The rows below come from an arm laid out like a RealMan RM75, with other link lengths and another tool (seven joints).
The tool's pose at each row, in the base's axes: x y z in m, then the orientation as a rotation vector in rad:
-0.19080, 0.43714, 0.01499, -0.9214, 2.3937, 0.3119
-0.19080, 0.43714, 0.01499, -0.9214, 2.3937, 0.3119
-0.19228, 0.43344, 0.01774, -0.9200, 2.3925, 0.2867
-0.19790, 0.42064, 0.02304, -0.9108, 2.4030, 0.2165
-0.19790, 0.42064, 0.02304, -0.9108, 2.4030, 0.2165
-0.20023, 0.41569, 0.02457, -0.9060, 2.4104, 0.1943
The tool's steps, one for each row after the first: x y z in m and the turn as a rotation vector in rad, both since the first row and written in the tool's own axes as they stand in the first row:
0.00000, 0.00000, 0.00000, 0.0000, 0.0000, 0.0000
0.00136, -0.00168, -0.00433, 0.0182, 0.0027, -0.0050
0.00879, -0.00724, -0.01605, 0.0677, 0.0218, -0.0106
0.00879, -0.00724, -0.01605, 0.0677, 0.0218, -0.0106
0.01205, -0.00930, -0.02023, 0.0830, 0.0311, -0.0098

